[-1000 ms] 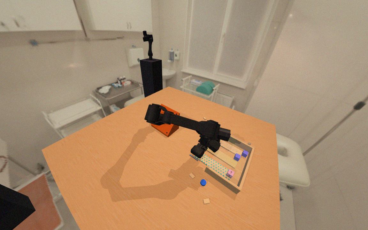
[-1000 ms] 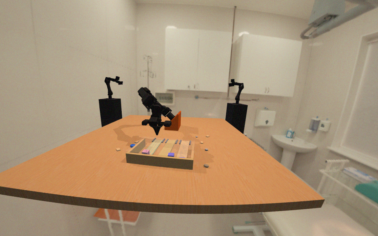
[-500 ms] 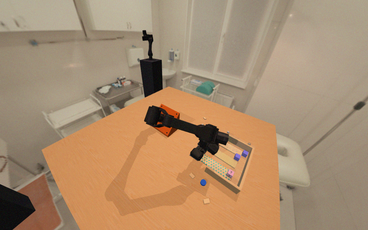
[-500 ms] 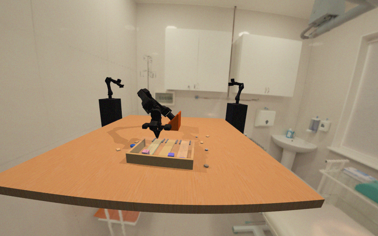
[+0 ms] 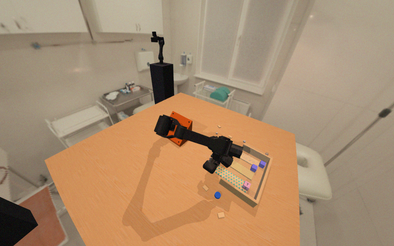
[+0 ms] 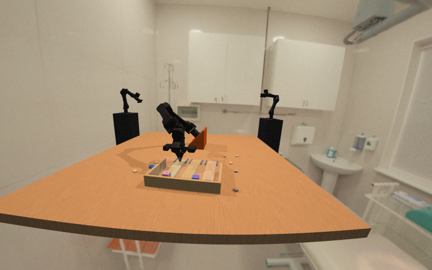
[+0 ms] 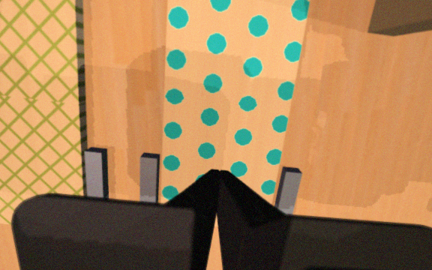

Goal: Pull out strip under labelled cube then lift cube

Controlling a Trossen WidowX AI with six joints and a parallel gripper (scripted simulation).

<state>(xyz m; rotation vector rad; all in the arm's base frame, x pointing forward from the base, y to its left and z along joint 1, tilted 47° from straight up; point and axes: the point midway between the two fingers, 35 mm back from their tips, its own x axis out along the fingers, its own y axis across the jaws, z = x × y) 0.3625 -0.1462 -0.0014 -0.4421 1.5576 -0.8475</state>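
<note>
Right now the labelled cube is 190 mm ahead of my gripper tip, 40 mm to the right of it and 10 mm above it. From my gripper tip the other things lie so: tan tile 10 mm ahead, 140 mm to the right; blue disc 70 mm ahead, 140 mm to the right.
</note>
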